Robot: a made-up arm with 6 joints.
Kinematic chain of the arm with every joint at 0, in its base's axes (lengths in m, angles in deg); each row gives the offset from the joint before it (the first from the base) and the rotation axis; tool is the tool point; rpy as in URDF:
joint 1: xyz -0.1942 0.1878 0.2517 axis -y
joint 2: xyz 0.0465 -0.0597 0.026 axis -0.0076 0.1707 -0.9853
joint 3: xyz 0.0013 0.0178 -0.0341 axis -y
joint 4: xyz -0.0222 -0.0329 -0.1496 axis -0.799 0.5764 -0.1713
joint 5: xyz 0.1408 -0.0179 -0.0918 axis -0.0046 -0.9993 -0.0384
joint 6: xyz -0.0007 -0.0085 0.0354 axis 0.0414 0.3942 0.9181
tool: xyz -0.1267 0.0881 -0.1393 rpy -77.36 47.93 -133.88
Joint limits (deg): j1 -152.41..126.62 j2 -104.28..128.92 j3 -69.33..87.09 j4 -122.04..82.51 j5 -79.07..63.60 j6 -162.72..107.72
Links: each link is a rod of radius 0.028 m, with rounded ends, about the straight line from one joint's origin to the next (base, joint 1, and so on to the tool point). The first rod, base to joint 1, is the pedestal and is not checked.
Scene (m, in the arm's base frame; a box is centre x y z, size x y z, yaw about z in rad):
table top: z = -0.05
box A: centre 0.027 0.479 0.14 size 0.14 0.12 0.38 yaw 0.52
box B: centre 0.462 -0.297 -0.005 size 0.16 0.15 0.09 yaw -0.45
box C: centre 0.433 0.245 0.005 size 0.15 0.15 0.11 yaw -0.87
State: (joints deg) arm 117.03 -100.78 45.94 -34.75 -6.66 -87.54
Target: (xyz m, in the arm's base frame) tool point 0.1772 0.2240 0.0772
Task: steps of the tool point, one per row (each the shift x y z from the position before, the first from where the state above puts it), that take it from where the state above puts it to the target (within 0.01 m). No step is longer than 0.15 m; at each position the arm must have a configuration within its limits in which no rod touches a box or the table.
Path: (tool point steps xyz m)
1: -0.0086 0.0398 0.1064
2: 0.0064 0.0015 0.1096
3: 0.0238 -0.0343 0.0960
4: 0.0385 -0.0612 0.0672
5: 0.0456 -0.0750 0.0290
6: 0.0426 -0.0741 -0.0106
7: 0.0581 0.0534 -0.0404
8: 0.0534 0.0344 -0.0645
9: 0.0431 0.0110 -0.0769
10: 0.0306 -0.0114 -0.0769
11: 0.0187 -0.0280 -0.0662
12: 0.0096 -0.0360 -0.0494
13: 0.0030 -0.0350 -0.0309

